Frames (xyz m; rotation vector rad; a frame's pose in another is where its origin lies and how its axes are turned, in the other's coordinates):
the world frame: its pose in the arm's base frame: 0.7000 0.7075 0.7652 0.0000 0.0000 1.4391
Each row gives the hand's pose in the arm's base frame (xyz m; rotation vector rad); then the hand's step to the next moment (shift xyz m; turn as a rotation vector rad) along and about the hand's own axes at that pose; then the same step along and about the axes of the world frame.
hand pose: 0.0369 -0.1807 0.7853 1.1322 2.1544 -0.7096
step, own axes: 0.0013 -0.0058 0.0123 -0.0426 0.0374 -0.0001
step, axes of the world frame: -0.0109 0.0010 -0.0082 0.0027 -0.0514 0.0237
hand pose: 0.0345 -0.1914 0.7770 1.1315 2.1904 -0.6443
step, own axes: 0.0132 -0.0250 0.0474 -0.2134 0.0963 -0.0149
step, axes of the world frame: -0.0379 0.0092 -0.0391 -0.0352 -0.1829 0.1426
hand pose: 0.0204 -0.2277 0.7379 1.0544 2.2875 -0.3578
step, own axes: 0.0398 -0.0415 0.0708 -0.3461 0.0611 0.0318
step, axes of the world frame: -0.0387 0.0188 -0.0804 -0.1506 -0.2587 0.1869
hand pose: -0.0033 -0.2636 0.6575 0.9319 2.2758 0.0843
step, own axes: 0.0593 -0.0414 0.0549 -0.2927 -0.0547 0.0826
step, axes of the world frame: -0.0055 0.0221 -0.0879 -0.2198 -0.2005 0.0835
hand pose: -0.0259 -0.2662 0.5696 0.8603 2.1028 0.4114
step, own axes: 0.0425 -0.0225 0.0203 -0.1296 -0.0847 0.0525
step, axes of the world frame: 0.0118 0.0143 -0.0488 -0.1420 -0.0807 -0.0060
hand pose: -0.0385 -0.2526 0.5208 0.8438 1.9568 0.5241
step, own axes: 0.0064 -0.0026 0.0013 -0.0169 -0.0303 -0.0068
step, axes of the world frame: 0.0027 0.0024 -0.0060 -0.0342 0.0061 -0.0065
